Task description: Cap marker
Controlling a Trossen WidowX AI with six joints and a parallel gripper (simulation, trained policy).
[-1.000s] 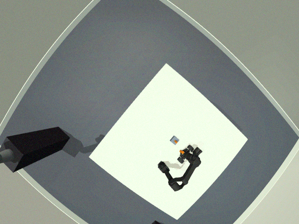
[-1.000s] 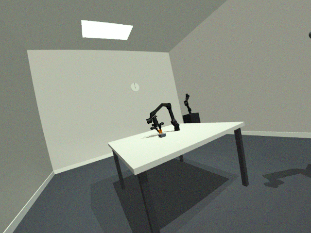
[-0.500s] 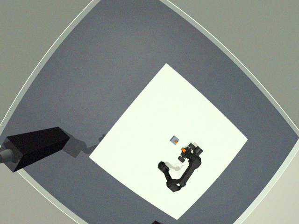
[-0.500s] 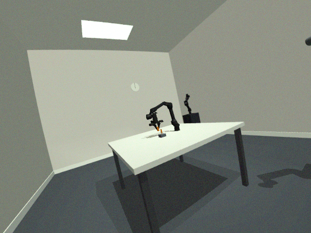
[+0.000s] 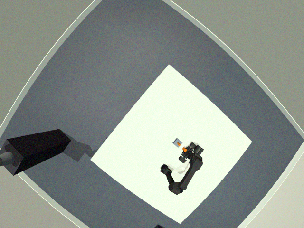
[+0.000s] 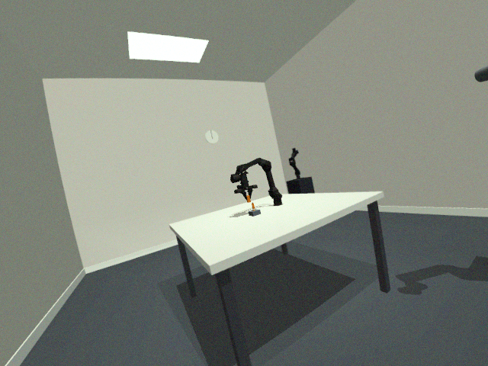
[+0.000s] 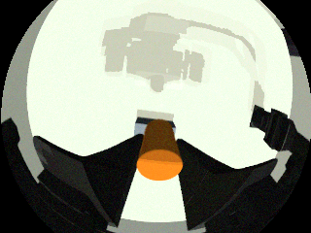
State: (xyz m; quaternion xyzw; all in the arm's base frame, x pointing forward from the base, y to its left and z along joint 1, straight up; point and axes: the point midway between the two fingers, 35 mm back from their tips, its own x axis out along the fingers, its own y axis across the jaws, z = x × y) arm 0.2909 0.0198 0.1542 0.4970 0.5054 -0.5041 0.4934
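My gripper tip is now 100 mm above the grey holder block and 50 mm to the right of it. The rest, counted from my gripper tip: orange cap (10 mm above).
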